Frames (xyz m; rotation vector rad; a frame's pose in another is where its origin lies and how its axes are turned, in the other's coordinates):
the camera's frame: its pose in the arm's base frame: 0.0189 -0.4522 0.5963 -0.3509 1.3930 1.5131
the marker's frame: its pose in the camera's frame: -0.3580 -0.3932 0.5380 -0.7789 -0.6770 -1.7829
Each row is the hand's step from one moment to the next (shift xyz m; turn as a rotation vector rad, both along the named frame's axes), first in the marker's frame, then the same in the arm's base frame.
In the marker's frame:
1: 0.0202 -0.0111 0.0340 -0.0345 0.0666 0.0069
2: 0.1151 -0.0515 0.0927 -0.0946 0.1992 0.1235
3: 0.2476 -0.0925 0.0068 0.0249 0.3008 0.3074
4: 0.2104 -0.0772 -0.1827 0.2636 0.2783 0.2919
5: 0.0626 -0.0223 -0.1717 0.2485 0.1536 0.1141
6: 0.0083 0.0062 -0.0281 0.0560 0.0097 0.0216
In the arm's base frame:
1: 0.0048 0.0301 0.0276 -0.0433 0.0203 -0.0582
2: 0.0694 0.0992 0.0991 -0.1666 0.1434 -0.1247
3: 0.2305 0.0742 0.1062 -0.1550 0.3847 -0.1164
4: 0.2776 -0.0808 0.0000 0.0671 0.4698 -0.0829
5: 0.1335 -0.1137 -0.0560 0.1490 0.2696 -0.0589
6: 0.0187 -0.0150 -0.0180 0.0390 0.0462 0.0066

